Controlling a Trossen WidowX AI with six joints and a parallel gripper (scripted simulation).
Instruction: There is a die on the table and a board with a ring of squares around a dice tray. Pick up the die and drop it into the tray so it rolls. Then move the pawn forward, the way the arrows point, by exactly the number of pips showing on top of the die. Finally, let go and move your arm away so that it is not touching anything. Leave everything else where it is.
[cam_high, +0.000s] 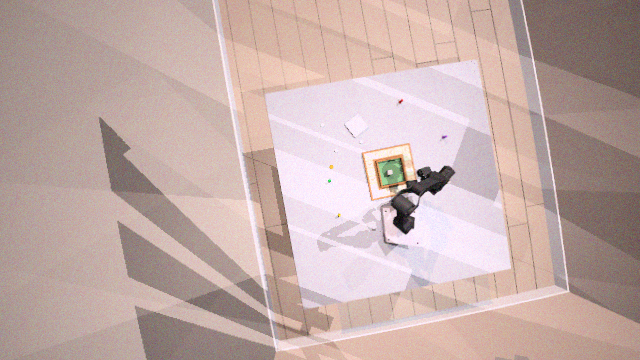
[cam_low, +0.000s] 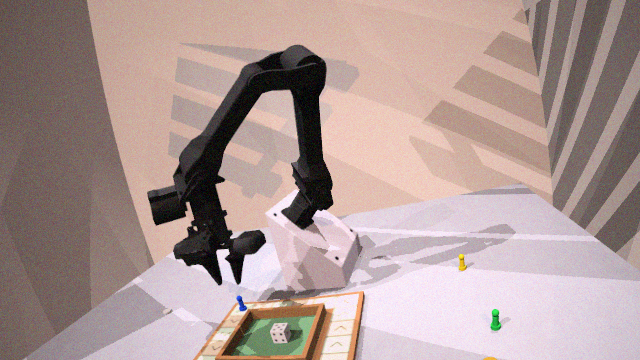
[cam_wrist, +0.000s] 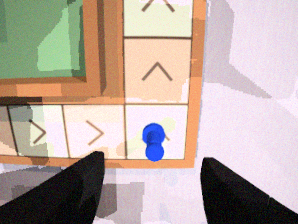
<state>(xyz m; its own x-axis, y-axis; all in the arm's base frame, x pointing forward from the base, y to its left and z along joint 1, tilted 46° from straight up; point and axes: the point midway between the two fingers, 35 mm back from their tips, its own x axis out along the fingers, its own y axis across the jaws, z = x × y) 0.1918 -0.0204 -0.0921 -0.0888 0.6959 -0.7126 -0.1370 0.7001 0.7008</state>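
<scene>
Now: the blue pawn 6 cm below my gripper tip, 2 cm behind it and 1 cm to the right of it. Round my gripper tip: purple pawn 27 cm ahead, 20 cm to the right, 7 cm below; white die 14 cm to the left, 7 cm ahead, 6 cm below; yellow pawn 43 cm to the left, 18 cm behind, 7 cm below.
</scene>
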